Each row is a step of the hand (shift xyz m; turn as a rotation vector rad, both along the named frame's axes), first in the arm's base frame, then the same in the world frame.
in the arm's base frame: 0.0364 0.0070 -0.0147 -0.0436 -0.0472 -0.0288
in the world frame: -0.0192 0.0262 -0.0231 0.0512 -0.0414 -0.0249
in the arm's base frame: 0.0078 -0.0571 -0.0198 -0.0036 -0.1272 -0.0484
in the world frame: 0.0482 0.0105 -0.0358 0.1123 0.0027 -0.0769
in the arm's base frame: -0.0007 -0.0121 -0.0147 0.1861 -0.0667 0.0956
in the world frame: 0.0089 -0.0039 -0.0164 0.0296 0.2174 0.0095
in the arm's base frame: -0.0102 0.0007 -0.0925 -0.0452 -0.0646 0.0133
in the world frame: -0.0147 -0.0441 -0.0806 0.0758 -0.0237 0.0092
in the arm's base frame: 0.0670 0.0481 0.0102 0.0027 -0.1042 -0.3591
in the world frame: -0.0619 0.0555 0.0007 0.0323 -0.1124 -0.3551
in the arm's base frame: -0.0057 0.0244 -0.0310 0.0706 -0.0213 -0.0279
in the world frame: -0.0271 -0.0214 -0.0198 -0.0042 0.0576 -0.0536
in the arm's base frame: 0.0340 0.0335 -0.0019 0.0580 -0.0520 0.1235
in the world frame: -0.0413 0.0238 -0.0036 0.0558 0.1088 0.0798
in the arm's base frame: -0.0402 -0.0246 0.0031 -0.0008 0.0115 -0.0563
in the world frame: 0.0348 -0.0306 0.0091 -0.0209 -0.0240 -0.0478
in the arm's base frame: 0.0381 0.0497 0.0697 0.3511 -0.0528 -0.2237
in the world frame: -0.0447 0.0513 0.0645 -0.0867 0.2447 -0.3297
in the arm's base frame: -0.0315 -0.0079 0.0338 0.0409 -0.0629 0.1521
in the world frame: 0.0222 -0.0144 0.0387 0.0759 0.1061 0.1083
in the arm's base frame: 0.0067 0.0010 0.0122 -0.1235 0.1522 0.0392
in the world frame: -0.0006 0.0105 0.0092 -0.1029 -0.1263 0.1159
